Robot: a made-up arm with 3 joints. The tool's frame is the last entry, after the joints.
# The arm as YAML. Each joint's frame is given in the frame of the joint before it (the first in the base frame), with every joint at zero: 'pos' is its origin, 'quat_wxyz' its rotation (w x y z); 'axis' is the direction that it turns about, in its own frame. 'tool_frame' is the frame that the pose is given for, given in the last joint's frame.
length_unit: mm
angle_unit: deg
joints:
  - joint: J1
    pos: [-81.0, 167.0, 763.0]
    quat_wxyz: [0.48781, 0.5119, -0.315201, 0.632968]
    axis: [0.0, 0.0, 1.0]
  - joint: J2
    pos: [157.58, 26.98, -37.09]
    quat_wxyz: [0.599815, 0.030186, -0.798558, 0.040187]
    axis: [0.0, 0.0, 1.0]
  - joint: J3
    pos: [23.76, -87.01, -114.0]
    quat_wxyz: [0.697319, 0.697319, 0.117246, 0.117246]
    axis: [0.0, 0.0, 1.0]
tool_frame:
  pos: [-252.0, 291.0, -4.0]
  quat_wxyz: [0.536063, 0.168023, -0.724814, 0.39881]
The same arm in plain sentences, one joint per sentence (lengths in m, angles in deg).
The arm has three revolute joints in a row. What follows holds with every joint at zero, and every direction is one of the base frame's.
The first joint is mounted 0.081 m along -x and 0.167 m along +y and 0.763 m along +z from the base frame's origin and rotates about the direction (0.340517, -0.898444, 0.277213).
The second joint is mounted 0.038 m along -x and 0.071 m along +y and 0.143 m along +z from the first joint and rotates about -z.
The third joint is mounted 0.09 m along +x and 0.006 m along +y and 0.114 m along +z from the second joint and rotates about +x.
The tool frame, which is the frame that the pose is given for, is mounted 0.004 m along -x and 0.252 m along +y and 0.291 m along -z from the third joint; its axes are the base frame's turned by roll -39.52, pitch 10.6 and yaw 22.04 deg (as in URDF: about the fixed x, then y, then z).

